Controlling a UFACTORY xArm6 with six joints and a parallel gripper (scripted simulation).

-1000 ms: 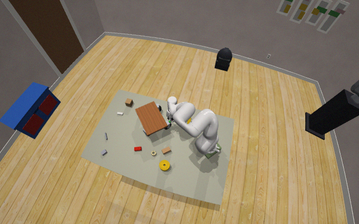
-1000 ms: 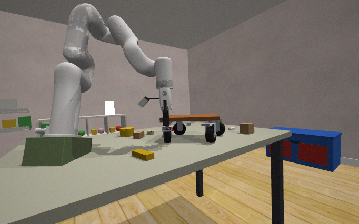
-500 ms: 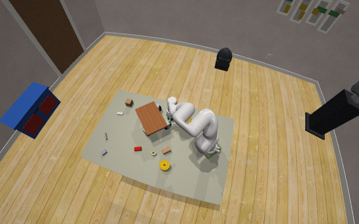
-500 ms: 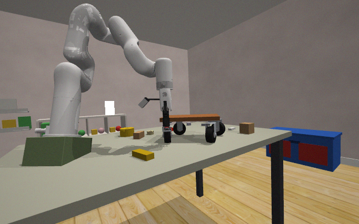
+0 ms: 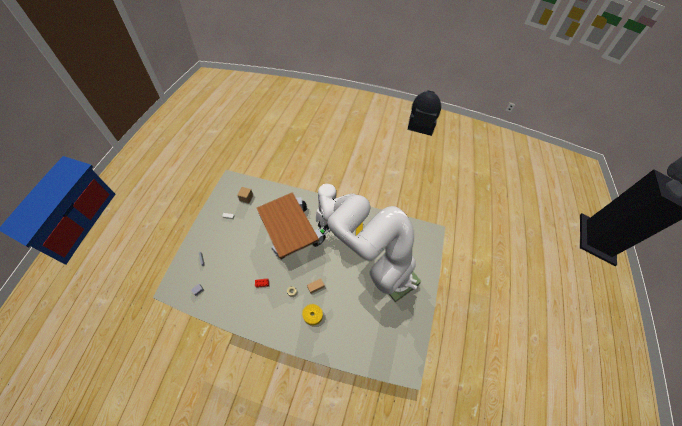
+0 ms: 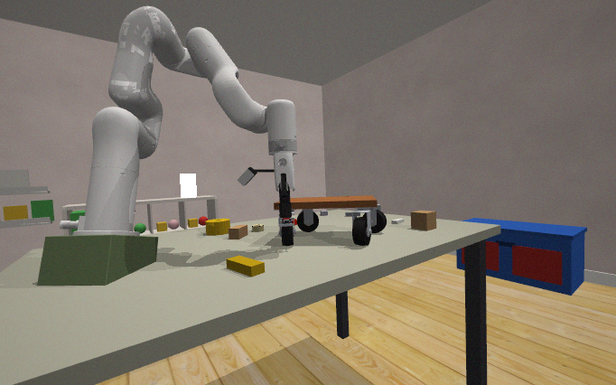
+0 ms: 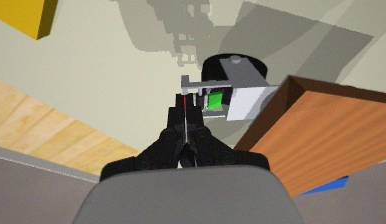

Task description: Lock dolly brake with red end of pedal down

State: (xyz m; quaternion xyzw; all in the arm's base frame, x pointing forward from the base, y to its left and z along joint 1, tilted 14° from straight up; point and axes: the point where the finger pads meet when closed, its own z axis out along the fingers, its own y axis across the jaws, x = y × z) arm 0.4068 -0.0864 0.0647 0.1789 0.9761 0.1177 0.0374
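My hand is 1 cm short of the brake pedal, 1 cm to the right of it and 3 cm above it. From my hand the other things lie so: red brick: 14 cm ahead, 38 cm to the left, 10 cm below; then brown cube: 52 cm ahead, 2 cm to the left, 8 cm below; then yellow block: 13 cm behind, 10 cm to the right, 10 cm below.
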